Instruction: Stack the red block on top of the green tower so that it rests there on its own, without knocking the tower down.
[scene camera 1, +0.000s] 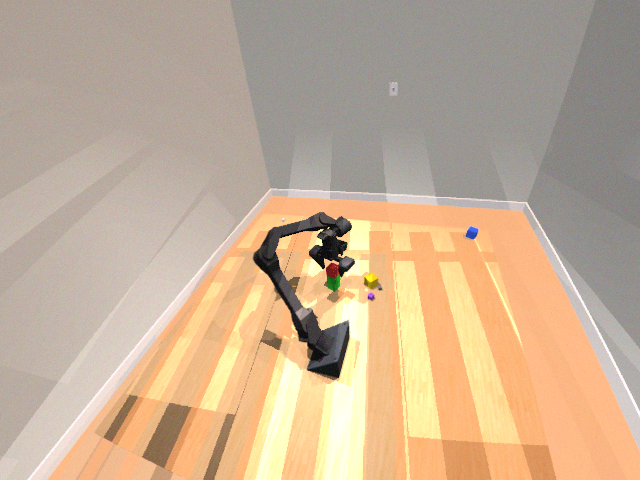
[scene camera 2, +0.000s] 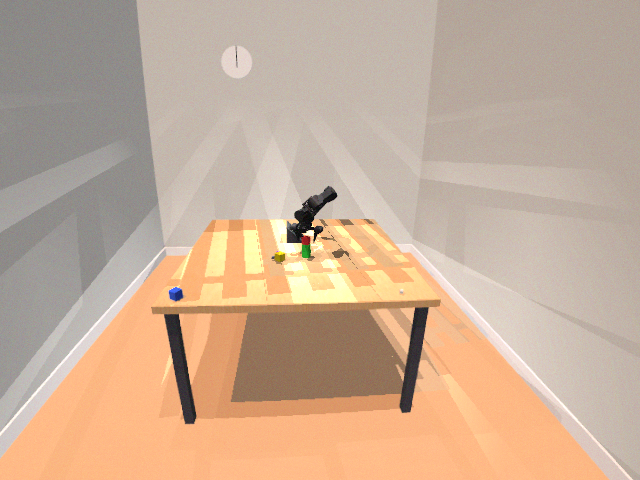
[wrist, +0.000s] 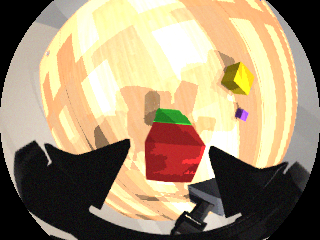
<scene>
My gripper (scene camera 1: 332, 272) is open, with nothing in its grasp. I also see a red block (wrist: 173, 152) and a yellow block (wrist: 237, 78).
My gripper is seen too in the wrist view (wrist: 170, 147).
</scene>
